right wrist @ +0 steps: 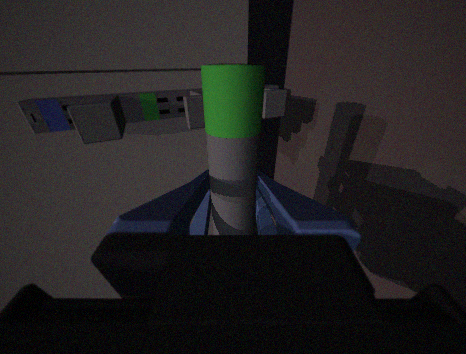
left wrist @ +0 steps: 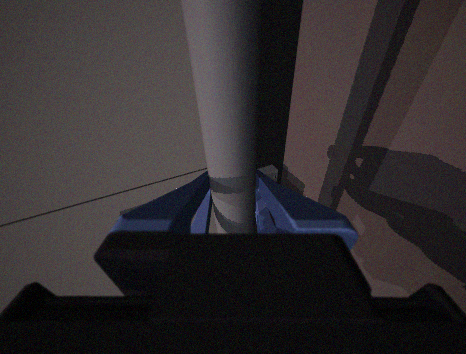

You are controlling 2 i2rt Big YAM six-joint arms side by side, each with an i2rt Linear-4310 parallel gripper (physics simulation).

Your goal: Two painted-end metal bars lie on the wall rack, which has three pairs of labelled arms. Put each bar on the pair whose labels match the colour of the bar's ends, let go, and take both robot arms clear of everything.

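Places are measured from the left arm's base along level axes (x ahead, y left, z up), in metres.
Pixels of known places: left gripper, between the fingertips: (left wrist: pixel 233 176); right gripper, between the fingertips: (right wrist: pixel 233 176).
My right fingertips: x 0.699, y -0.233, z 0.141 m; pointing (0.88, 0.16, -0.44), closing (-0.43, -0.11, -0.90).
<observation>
Ahead of a thing's pixels: the offset from my right fingertips to its top centre. "spot": to the spot under its first point.
A bar with a green end @[0.062 m back, 0.166 m left, 0.031 m up] (right wrist: pixel 233 100) is held in the right wrist view, its end pointing away past the fingers. My right gripper (right wrist: pixel 233 176) is shut on its grey shaft. My left gripper (left wrist: pixel 233 176) is shut on a grey metal bar (left wrist: pixel 225 100), whose ends do not show; I cannot tell for certain that it is the same bar. The wall rack @[0.094 m ahead, 0.010 m right, 0.133 m up] (right wrist: pixel 131 111) lies beyond the right gripper, with a blue label @[spot: 0.109 m ahead, 0.006 m right, 0.113 m up] (right wrist: pixel 54 115) and a green label @[spot: 0.109 m ahead, 0.006 m right, 0.039 m up] (right wrist: pixel 149 106). Grey rack arms (right wrist: pixel 96 122) (right wrist: pixel 274 103) stick out. The held bar hides part of the rack.
A dark upright band (left wrist: pixel 280 75) (right wrist: pixel 270 35) runs behind the bar. Shadows of the arms (left wrist: pixel 415 185) (right wrist: pixel 400 200) fall on the brownish surface at the right. A small grey block @[spot: 0.001 m back, 0.377 m left, 0.097 m down] (left wrist: pixel 268 172) shows just beyond the left fingers, mostly hidden. A thin dark line crosses the pale wall.
</observation>
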